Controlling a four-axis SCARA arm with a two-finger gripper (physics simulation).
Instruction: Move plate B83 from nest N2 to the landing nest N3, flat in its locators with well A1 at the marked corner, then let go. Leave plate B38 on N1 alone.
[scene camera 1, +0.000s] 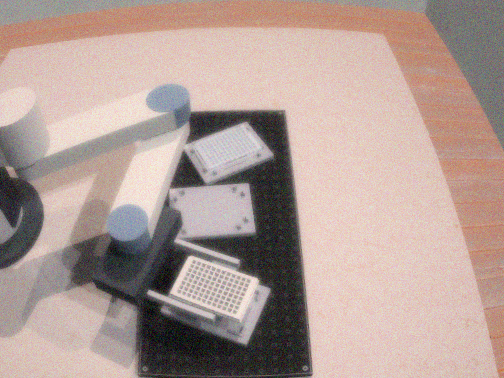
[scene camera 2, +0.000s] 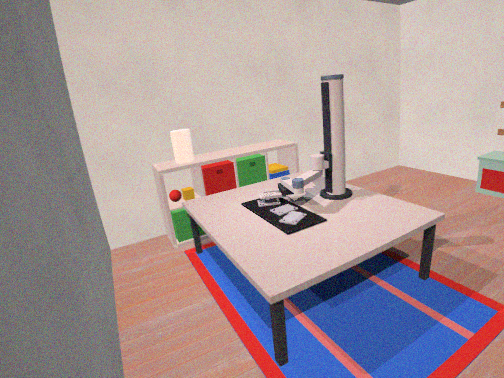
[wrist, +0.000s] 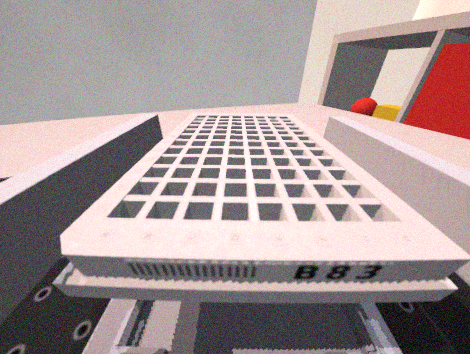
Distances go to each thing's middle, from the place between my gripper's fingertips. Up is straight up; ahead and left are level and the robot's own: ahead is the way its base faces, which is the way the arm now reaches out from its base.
Labels:
Right now my hand is 30 mm past the grey nest (scene camera 1: 222, 211), 210 mm to the right of it and 60 mm above it.

